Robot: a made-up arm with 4 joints.
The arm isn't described. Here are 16 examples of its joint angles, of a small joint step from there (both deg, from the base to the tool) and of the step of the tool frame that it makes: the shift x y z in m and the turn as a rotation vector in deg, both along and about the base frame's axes.
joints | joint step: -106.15 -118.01 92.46 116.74 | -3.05 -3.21 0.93 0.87
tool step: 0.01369 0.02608 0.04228 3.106 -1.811 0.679
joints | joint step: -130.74 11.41 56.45 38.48 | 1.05 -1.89 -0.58 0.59
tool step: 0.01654 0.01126 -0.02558 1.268 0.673 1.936
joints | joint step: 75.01 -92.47 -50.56 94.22 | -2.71 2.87 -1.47 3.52
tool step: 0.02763 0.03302 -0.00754 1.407 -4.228 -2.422
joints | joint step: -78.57 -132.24 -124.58 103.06 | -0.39 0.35 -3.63 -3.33
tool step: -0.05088 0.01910 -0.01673 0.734 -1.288 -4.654
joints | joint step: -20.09 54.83 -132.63 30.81 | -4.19 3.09 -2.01 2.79
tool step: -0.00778 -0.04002 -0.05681 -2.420 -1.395 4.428
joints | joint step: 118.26 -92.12 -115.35 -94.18 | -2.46 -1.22 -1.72 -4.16
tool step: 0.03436 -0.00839 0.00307 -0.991 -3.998 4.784
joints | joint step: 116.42 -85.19 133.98 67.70 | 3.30 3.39 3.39 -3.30
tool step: 0.04585 -0.03271 -0.07386 0.009 6.928 -2.167
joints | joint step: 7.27 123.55 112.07 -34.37 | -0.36 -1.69 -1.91 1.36
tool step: 0.00009 -0.02127 -0.02121 -0.113 1.933 -1.195
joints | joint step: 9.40 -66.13 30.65 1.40 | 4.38 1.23 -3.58 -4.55
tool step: -0.00830 0.01841 0.03414 4.459 2.029 4.409
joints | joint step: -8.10 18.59 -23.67 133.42 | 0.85 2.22 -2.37 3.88
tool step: -0.03300 0.00577 0.01736 1.839 3.184 -1.065
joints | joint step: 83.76 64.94 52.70 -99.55 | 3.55 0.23 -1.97 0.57
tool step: -0.02179 0.00977 0.04516 -0.027 5.147 -1.243
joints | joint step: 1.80 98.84 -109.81 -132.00 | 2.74 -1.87 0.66 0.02
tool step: -0.00756 0.01934 0.03438 -0.031 2.083 -1.865
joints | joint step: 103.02 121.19 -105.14 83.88 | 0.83 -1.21 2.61 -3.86
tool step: -0.01235 0.01045 0.02216 -3.132 0.491 -3.934
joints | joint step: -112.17 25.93 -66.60 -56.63 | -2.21 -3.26 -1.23 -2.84
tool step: 0.01172 0.04242 0.03384 1.115 -4.090 2.873
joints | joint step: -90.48 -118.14 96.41 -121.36 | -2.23 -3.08 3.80 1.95
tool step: -0.02207 0.01876 0.04470 2.789 2.028 0.282
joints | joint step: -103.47 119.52 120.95 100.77 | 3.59 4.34 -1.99 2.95
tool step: 0.03889 0.05877 0.05013 -5.923 6.624 -0.069
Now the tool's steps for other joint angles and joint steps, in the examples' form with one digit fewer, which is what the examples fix.
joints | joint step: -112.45 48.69 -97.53 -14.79 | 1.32 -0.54 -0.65 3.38
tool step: -0.0324 0.0104 0.0014 0.84 4.03 -1.90
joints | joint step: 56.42 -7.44 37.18 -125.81 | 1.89 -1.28 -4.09 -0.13
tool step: -0.0104 0.0591 0.0184 1.20 1.39 -4.05
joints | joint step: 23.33 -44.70 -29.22 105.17 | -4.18 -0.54 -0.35 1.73
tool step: 0.0409 0.0045 -0.0401 0.05 -3.83 -2.22
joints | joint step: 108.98 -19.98 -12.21 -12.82 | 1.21 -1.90 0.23 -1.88
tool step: 0.0113 0.0089 0.0006 0.06 0.92 0.36
